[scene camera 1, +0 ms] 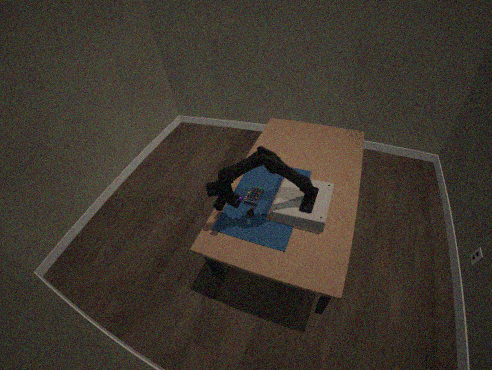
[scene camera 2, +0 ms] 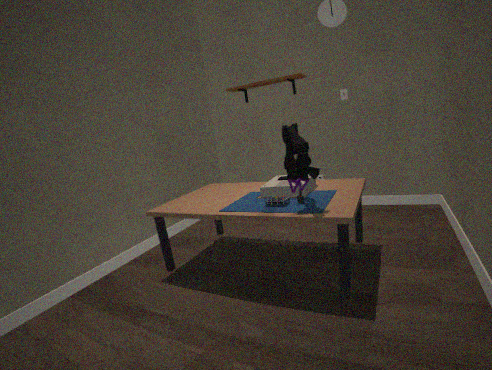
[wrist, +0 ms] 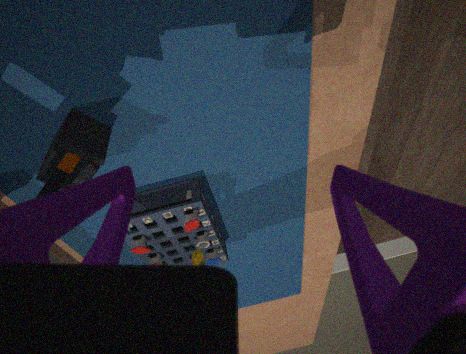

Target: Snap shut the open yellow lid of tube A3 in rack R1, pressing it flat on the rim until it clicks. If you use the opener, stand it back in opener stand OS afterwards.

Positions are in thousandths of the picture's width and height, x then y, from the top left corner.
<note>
My gripper (wrist: 499, 499) is open and holds nothing. Also in view: a tube opener (wrist: 132, 490). I also see a blue mat (wrist: 486, 278).
</note>
